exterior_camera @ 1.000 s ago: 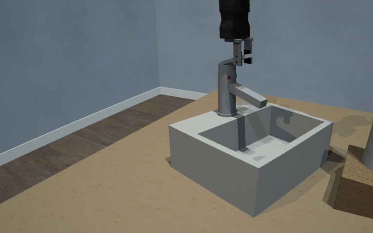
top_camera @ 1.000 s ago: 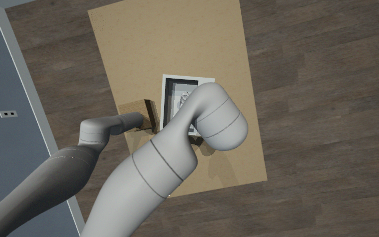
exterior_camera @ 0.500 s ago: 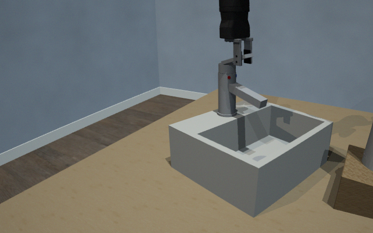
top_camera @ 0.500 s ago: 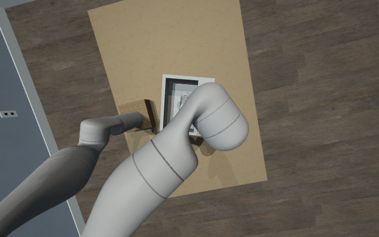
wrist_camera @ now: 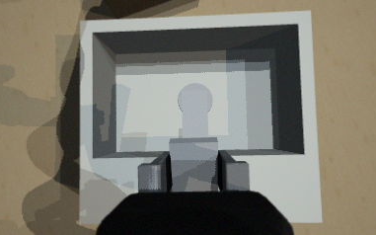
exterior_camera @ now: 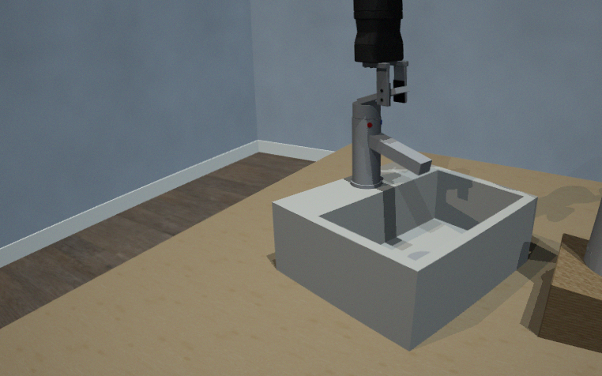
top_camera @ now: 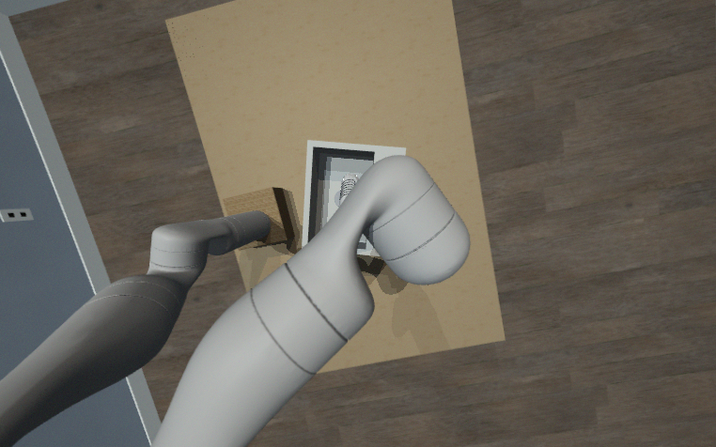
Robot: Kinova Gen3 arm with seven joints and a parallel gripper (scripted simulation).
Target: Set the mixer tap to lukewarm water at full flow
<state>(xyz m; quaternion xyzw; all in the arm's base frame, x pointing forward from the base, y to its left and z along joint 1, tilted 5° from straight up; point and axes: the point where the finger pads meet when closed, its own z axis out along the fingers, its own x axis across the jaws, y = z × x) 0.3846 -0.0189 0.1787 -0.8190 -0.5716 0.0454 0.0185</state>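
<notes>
Right now the flat lever is 2 cm ahead of my hand, 1 cm to the right of it and 1 cm below it. Round my hand: grey square sink (25 cm below, 6 cm behind, 2 cm to the left); then grey mixer tap (6 cm below, 3 cm ahead, 1 cm to the right).
</notes>
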